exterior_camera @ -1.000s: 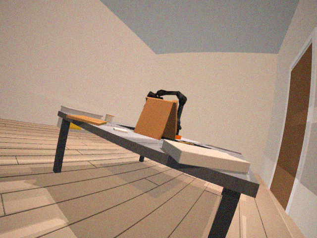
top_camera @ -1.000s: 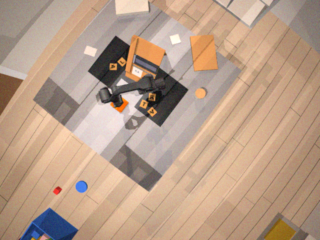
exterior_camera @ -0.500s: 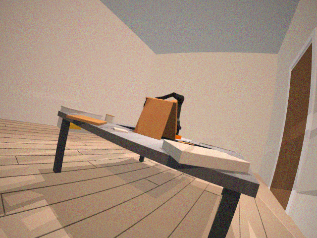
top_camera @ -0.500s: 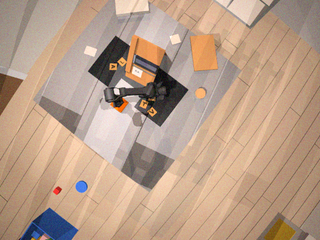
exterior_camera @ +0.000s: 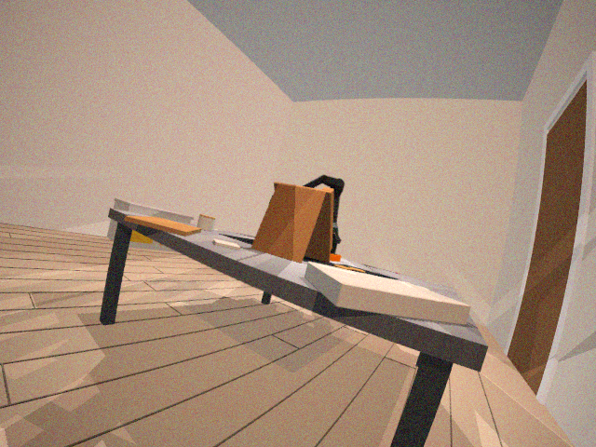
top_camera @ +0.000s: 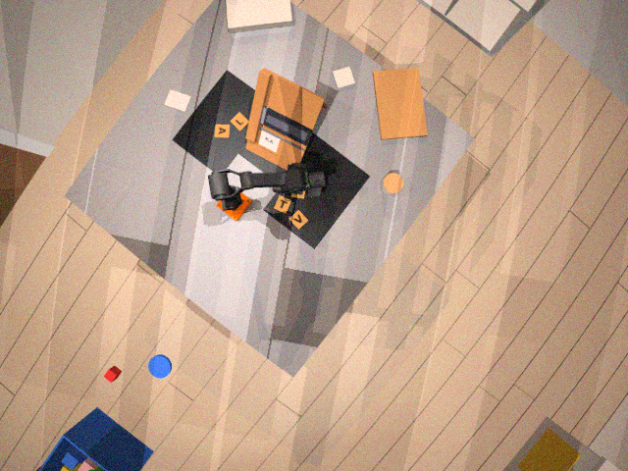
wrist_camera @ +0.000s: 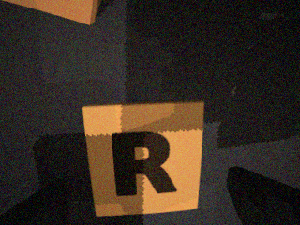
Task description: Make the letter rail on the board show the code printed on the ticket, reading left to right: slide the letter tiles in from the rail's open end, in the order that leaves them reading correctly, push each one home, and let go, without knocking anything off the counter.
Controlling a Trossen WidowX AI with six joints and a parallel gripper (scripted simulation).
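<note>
Right now the orange tile is 2 cm below my gripper tip. From my gripper tip the other things lie so: white ticket: 21 cm to the left, 6 cm ahead, 5 cm above; then black mat: 18 cm to the left, 2 cm below, 1 cm behind; then small white block: 49 cm ahead, 19 cm to the left, 2 cm below.
</note>
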